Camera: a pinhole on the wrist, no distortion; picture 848 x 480 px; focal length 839.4 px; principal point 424.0 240.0 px. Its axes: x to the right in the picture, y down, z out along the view. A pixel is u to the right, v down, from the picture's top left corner.
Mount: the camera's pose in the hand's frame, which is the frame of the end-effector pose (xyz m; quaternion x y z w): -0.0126 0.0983 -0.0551 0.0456 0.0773 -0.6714 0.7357
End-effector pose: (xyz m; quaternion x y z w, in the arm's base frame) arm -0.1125 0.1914 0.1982 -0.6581 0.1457 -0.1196 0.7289
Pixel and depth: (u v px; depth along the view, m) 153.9 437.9 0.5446
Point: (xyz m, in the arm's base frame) 0.1910 0.6327 0.0492
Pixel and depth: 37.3 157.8 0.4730
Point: 0.0011 0.6507 0.0167
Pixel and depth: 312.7 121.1 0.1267
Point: -0.1105 0.2779 0.1154
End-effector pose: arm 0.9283 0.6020 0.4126 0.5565 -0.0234 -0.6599 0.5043
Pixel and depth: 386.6 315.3 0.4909
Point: 0.6349 0.3162 0.5604
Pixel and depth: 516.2 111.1 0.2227
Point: 0.8232 0.5231 0.5166
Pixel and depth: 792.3 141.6 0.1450
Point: 0.8739 0.5678 0.4591
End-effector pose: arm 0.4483 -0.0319 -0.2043 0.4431 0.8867 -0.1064 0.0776
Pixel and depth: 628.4 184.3 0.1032
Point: 0.5016 -0.0195 -0.2490
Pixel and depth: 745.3 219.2 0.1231
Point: 0.4785 -0.0327 -0.2627
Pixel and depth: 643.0 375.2 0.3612
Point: 0.3770 -0.0782 -0.4869
